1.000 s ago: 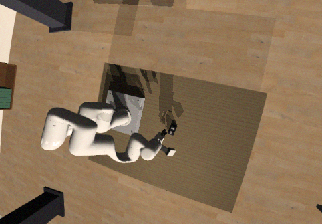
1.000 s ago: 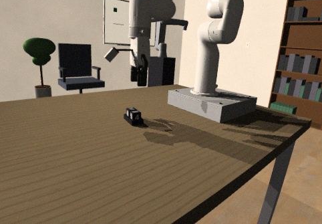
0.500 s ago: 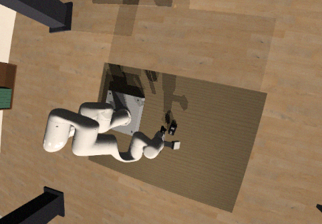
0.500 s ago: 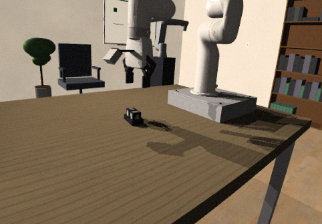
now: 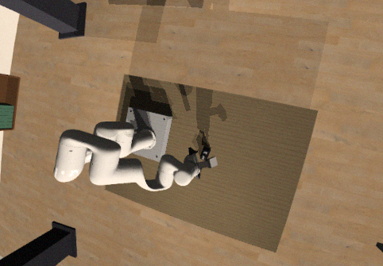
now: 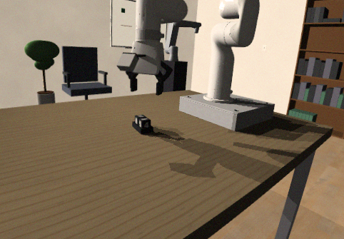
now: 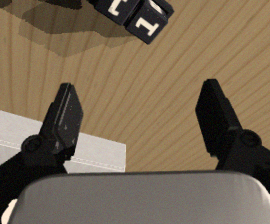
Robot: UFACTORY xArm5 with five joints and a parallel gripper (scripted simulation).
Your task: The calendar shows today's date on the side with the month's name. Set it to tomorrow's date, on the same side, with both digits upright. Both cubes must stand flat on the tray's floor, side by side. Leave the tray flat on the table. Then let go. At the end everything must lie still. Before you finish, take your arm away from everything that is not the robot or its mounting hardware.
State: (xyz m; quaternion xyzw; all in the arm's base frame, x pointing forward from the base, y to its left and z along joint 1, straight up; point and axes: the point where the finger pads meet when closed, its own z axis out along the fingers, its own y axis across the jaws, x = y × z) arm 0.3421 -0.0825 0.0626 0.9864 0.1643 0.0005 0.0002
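Now: hand 20 mm short of the dark calendar tray, 10 mm to the right of it and 120 mm above it.
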